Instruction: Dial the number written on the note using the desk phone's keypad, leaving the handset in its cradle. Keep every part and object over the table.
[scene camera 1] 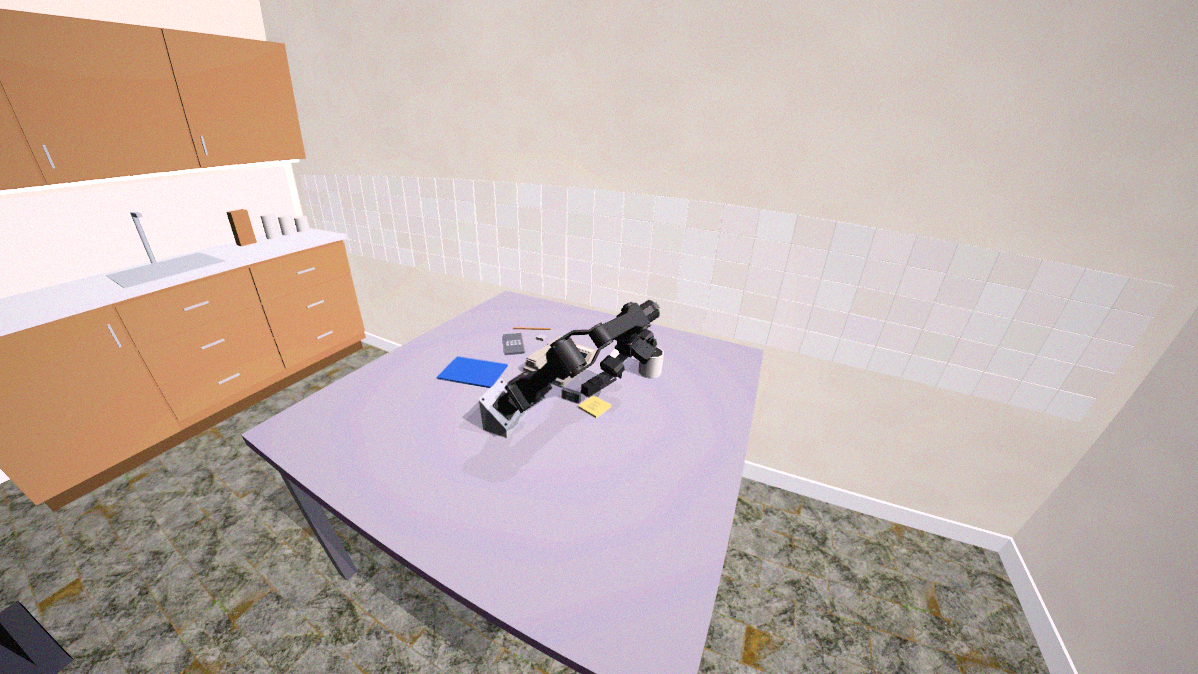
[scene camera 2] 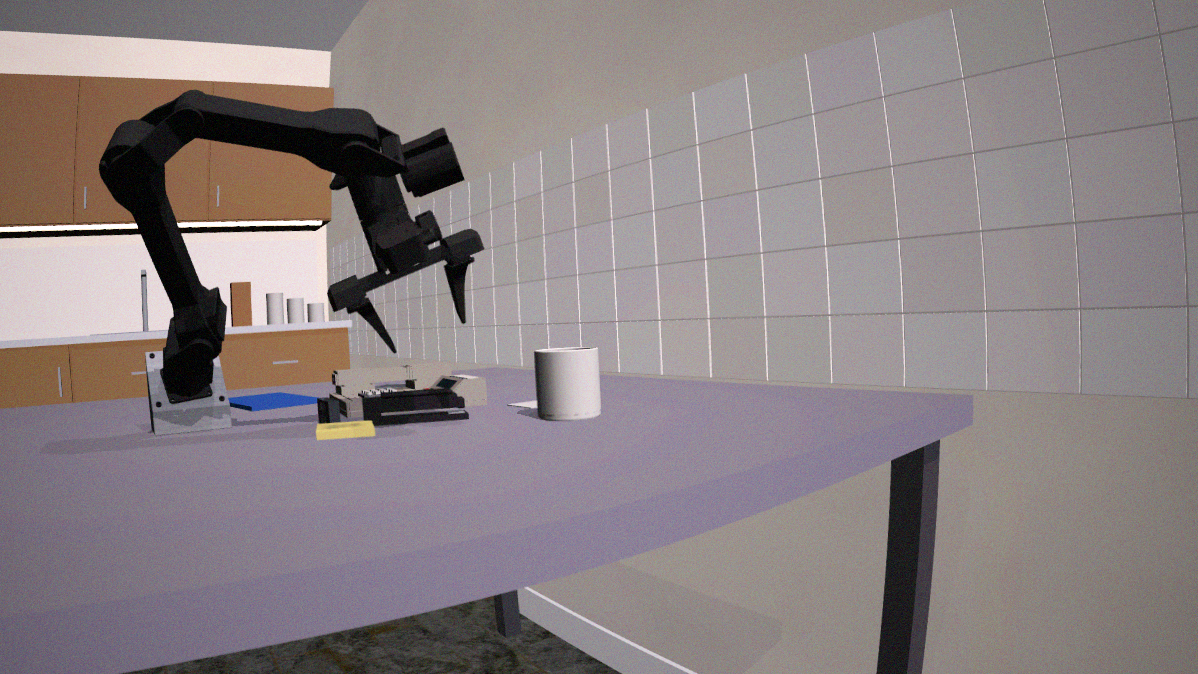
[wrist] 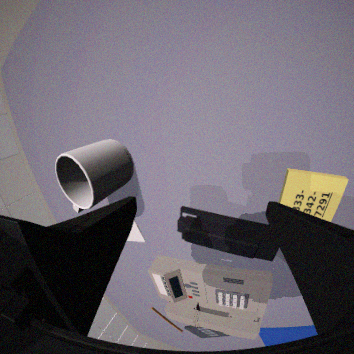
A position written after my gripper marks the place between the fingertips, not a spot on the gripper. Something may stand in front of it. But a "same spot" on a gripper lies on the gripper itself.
my gripper: scene camera 1 628,368; scene camera 2; wrist
same spot on my gripper: (scene camera 2: 455,269) = (wrist: 16,218)
